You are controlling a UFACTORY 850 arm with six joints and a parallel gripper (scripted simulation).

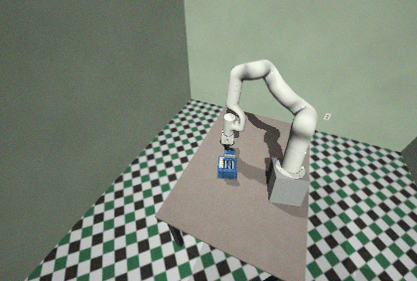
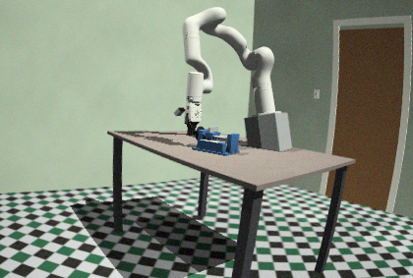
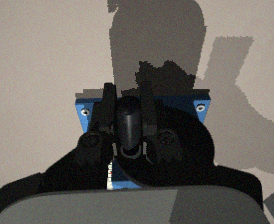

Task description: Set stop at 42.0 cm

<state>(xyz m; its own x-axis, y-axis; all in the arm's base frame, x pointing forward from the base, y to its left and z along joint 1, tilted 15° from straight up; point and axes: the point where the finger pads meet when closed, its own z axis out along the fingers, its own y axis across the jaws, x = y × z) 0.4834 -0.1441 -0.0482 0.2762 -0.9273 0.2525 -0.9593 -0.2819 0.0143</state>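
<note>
The stop block is 11 cm to the left of my hand, 5 cm behind it and 1 cm above it.
</note>
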